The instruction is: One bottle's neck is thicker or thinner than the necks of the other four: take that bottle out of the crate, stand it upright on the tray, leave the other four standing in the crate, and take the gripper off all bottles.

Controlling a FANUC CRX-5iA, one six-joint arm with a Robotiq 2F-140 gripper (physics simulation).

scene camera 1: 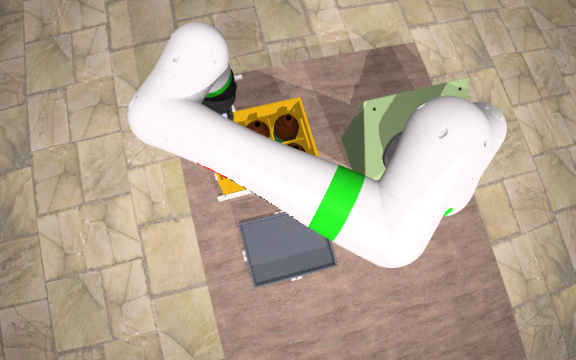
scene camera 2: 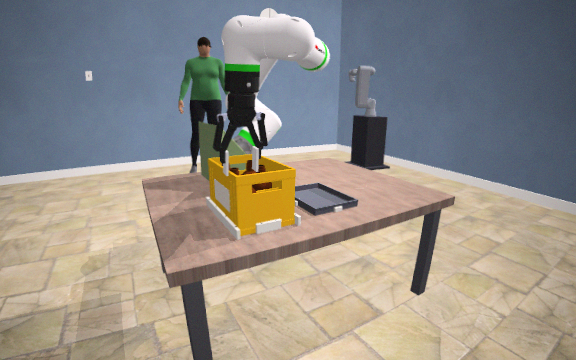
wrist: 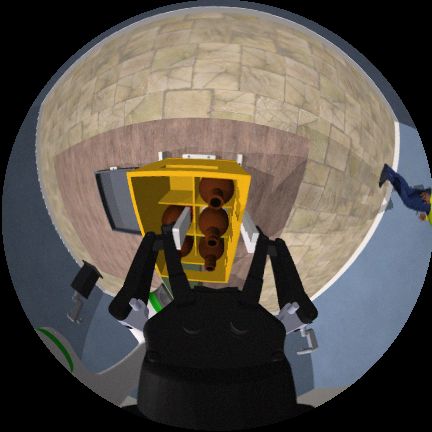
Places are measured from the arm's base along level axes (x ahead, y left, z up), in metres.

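Pixels of known places: gripper, fingertip midpoint: (scene camera 2: 240, 172) (wrist: 215, 216); arm's base at its link origin: (scene camera 2: 238, 153) (wrist: 171, 295).
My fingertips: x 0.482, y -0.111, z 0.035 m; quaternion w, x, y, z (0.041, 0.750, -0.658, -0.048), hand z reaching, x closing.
Observation:
Ahead of a thing's pixels: the offset from my fingertips to its top centre. "spot": to the spot under its first point. Level surfaces: height alone.
The yellow crate @(0.068 m back, 0.041 m left, 0.010 m up) (scene camera 1: 267, 108) (scene camera 2: 265, 205) (wrist: 190, 175) holds upright brown bottles. In the wrist view its right column has a far bottle @(0.024 m ahead, 0.005 m left, 0.003 m down) (wrist: 216, 189), a middle bottle @(0.063 m back, 0.005 m right, 0.003 m down) (wrist: 213, 221) and a near bottle @(0.151 m back, 0.015 m right, 0.003 m down) (wrist: 210, 249); its left column has two more, one bottle @(0.075 m back, 0.086 m left, 0.003 m down) (wrist: 173, 215) beside the left fingertip and one bottle @(0.159 m back, 0.075 m left, 0.003 m down) (wrist: 186, 247) partly hidden. I cannot tell which neck differs. The gripper (scene camera 2: 241, 161) (wrist: 215, 231) is open, pointing down with its white fingertips around rim height. In the wrist view they appear on either side of the middle right bottle. The grey tray @(spot: 0.108 m back, 0.321 m left, 0.161 m down) (scene camera 1: 285, 245) (scene camera 2: 320, 196) (wrist: 120, 202) is empty.
White brackets stand around the crate's base, such as the front bracket @(spot: 0.079 m ahead, 0.057 m left, 0.149 m down) (scene camera 2: 268, 226). The green robot mount (scene camera 1: 355, 145) stands on the brown table @(0.165 m down) (scene camera 1: 380, 310) (scene camera 2: 390, 185). The white arm (scene camera 1: 265, 155) spans over crate and tray, hiding parts of both in scene camera 1.

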